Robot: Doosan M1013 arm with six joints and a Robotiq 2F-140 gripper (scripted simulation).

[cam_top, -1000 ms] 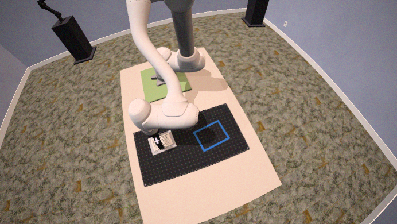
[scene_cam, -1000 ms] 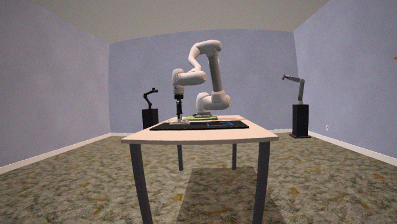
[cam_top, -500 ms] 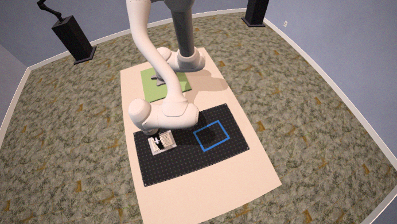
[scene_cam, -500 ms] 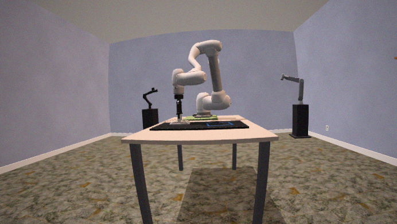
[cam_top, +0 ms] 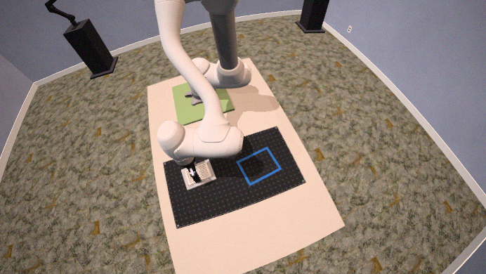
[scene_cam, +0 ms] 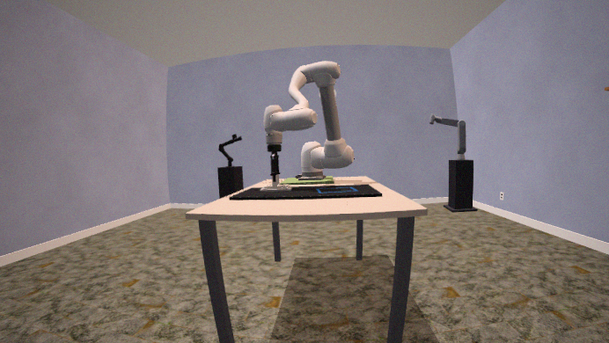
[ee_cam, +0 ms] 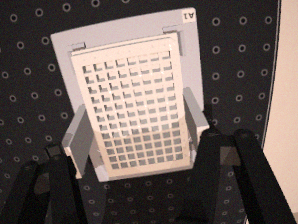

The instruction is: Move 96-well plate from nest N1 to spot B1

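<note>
Now: the white 96-well plate 2 cm below my hand. Also, from my hand: grey plate nest N1: 4 cm below.
</note>
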